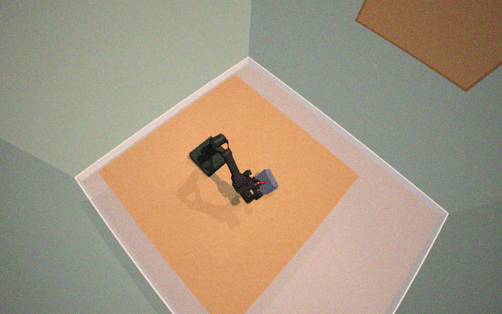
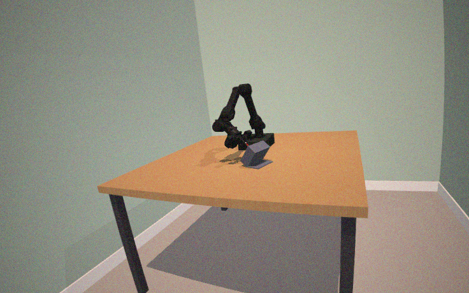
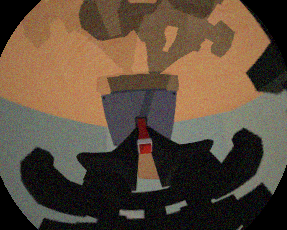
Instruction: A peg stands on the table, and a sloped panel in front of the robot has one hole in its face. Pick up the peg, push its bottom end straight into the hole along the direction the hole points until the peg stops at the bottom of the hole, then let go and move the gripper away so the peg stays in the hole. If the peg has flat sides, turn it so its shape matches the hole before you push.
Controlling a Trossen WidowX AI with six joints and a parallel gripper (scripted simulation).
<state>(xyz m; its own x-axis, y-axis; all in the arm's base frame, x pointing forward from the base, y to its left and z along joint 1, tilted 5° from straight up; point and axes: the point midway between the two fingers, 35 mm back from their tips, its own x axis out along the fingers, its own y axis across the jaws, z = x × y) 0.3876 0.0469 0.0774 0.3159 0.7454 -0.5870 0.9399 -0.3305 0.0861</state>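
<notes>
Right now my gripper tip is 40 mm to the right of the grey-blue panel block, 30 mm above it and 10 mm short of it. From my gripper tip the other things lie so: red peg (10 mm to the right, 10 mm above).
</notes>
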